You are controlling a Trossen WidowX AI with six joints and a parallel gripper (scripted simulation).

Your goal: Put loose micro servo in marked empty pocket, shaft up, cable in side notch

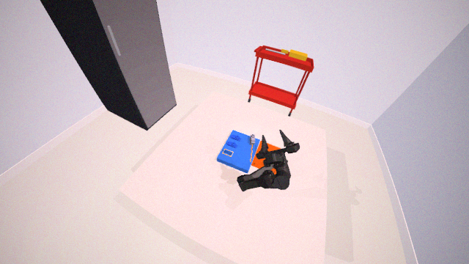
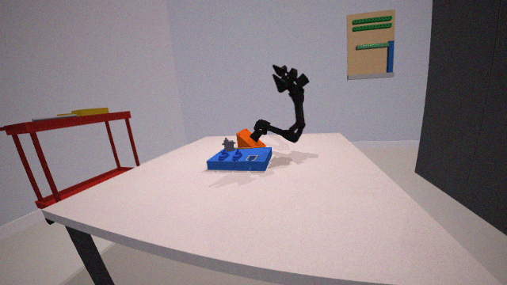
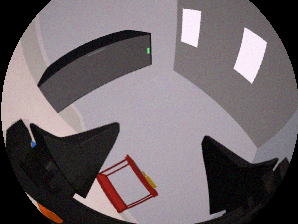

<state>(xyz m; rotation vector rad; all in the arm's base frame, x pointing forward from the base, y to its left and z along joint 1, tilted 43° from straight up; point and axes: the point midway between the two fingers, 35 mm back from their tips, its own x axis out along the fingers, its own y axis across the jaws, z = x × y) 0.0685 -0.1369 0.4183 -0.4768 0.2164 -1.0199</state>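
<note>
Now: gripper tip 10 cm short of the blue robot deck, 19 cm to the left of it and 46 cm above it.
</note>
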